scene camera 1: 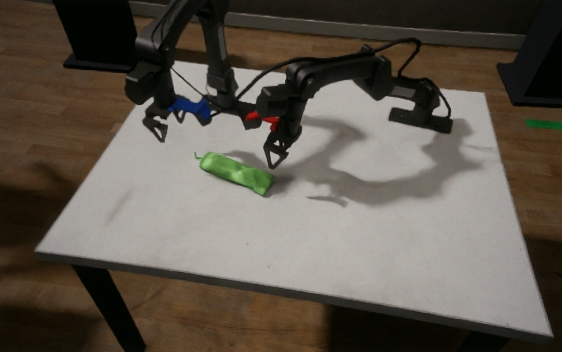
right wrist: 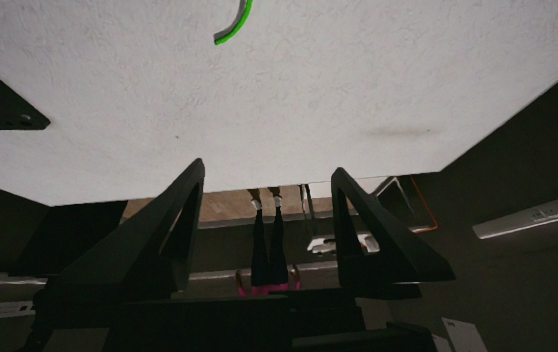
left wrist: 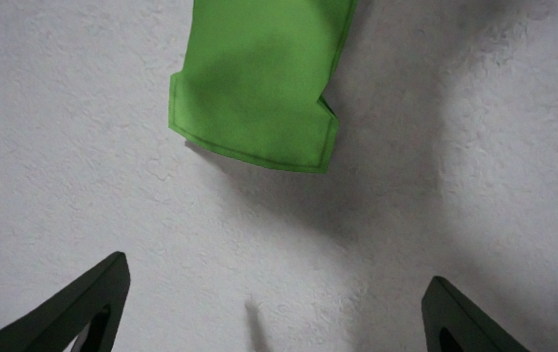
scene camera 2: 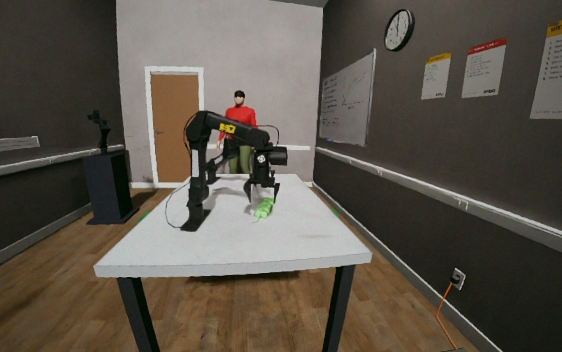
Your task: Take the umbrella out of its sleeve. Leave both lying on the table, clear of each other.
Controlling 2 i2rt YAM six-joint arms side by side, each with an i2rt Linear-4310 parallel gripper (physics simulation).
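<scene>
The green sleeve lies on the table, creased, its flat hemmed end at the right in scene camera 1. A thin green cord sticks out at its left end. The umbrella cannot be told apart from the sleeve. My left gripper is open and empty, above the table by the sleeve's hemmed end, which lies beyond the fingertips in the left wrist view. My right gripper is open and empty, raised behind and left of the cord end in scene camera 1.
The white table has its edges in view. The left arm's base stands at the back right in scene camera 1. The right arm's base is at the left in scene camera 2. A person stands beyond the table.
</scene>
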